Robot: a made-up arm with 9 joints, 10 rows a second.
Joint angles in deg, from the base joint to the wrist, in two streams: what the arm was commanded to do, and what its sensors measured. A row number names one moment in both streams.
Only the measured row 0 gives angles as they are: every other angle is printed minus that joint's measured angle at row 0.
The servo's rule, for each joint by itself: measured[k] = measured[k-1] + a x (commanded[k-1-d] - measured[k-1]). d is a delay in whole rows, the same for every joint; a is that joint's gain. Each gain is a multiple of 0.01, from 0.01 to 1. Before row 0 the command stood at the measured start. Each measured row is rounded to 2 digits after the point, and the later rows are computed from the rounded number. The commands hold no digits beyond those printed.
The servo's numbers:
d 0
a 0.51 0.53 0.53 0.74 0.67 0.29 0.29 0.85 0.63
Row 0, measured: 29.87, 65.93, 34.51, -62.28, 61.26, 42.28, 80.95, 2.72, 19.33
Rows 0 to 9, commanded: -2.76, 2.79, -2.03, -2.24, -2.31, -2.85, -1.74, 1.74, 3.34; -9.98, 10.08, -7.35, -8.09, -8.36, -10.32, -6.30, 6.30, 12.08; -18.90, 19.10, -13.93, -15.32, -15.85, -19.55, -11.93, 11.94, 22.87; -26.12, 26.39, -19.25, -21.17, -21.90, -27.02, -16.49, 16.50, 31.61; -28.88, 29.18, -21.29, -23.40, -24.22, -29.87, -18.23, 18.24, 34.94; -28.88, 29.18, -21.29, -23.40, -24.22, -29.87, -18.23, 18.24, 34.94; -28.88, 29.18, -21.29, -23.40, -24.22, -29.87, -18.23, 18.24, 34.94; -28.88, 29.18, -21.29, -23.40, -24.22, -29.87, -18.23, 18.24, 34.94; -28.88, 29.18, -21.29, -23.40, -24.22, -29.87, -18.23, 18.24, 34.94; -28.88, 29.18, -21.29, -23.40, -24.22, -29.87, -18.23, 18.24, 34.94
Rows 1 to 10, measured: -1.41, 1.48, -1.08, -1.66, -1.55, -0.83, -0.50, 1.48, 2.10; -5.78, 6.04, -4.40, -6.42, -6.11, -3.58, -2.18, 5.58, 8.39; -12.47, 12.96, -9.45, -13.01, -12.64, -8.21, -5.01, 10.99, 17.51; -19.43, 20.08, -14.64, -19.05, -18.84, -13.66, -8.34, 15.67, 26.39; -24.25, 24.90, -18.16, -22.27, -22.44, -18.36, -11.21, 17.85, 31.78; -26.61, 27.17, -19.82, -23.11, -23.63, -21.70, -13.25, 18.18, 33.77; -27.77, 28.24, -20.60, -23.32, -24.03, -24.07, -14.69, 18.23, 34.51; -28.34, 28.74, -20.97, -23.38, -24.16, -25.75, -15.72, 18.24, 34.78; -28.62, 28.97, -21.14, -23.39, -24.20, -26.94, -16.45, 18.24, 34.88; -28.75, 29.08, -21.22, -23.40, -24.21, -27.79, -16.97, 18.24, 34.92
